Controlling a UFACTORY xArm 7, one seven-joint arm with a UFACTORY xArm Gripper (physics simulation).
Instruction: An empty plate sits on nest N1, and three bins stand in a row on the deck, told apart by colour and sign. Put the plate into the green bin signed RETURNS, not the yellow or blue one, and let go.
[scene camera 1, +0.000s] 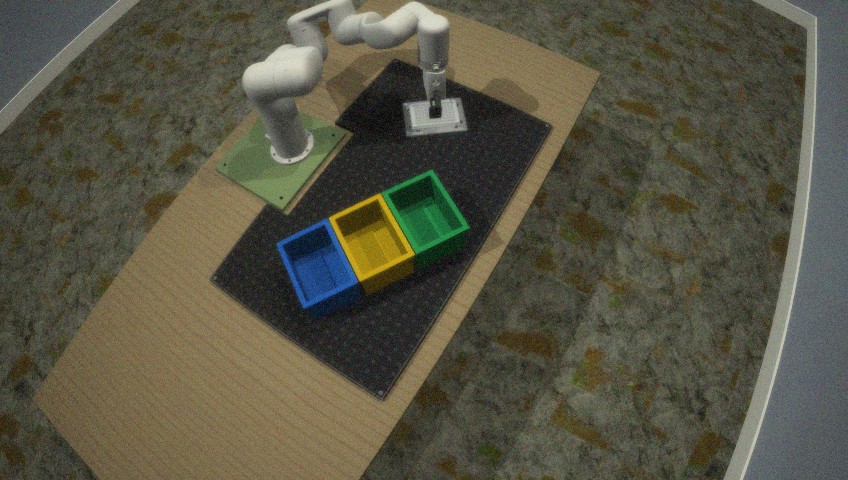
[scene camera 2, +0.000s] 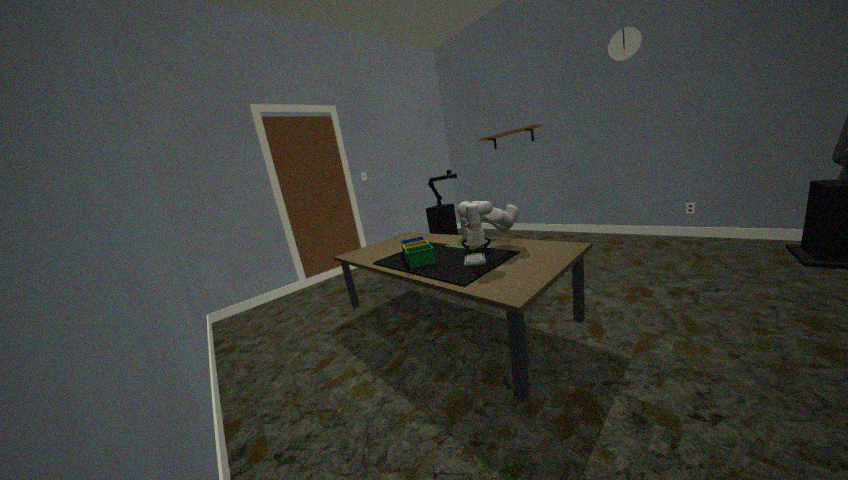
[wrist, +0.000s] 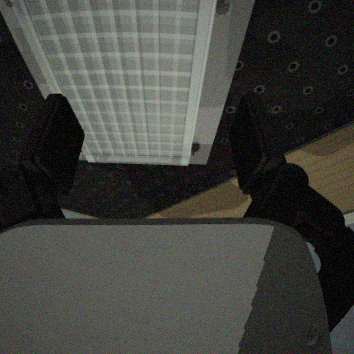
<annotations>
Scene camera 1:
gripper: 432, 105
gridded plate: 419, 112
nest: 410, 133
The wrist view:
gridded plate: 133, 82
</annotations>
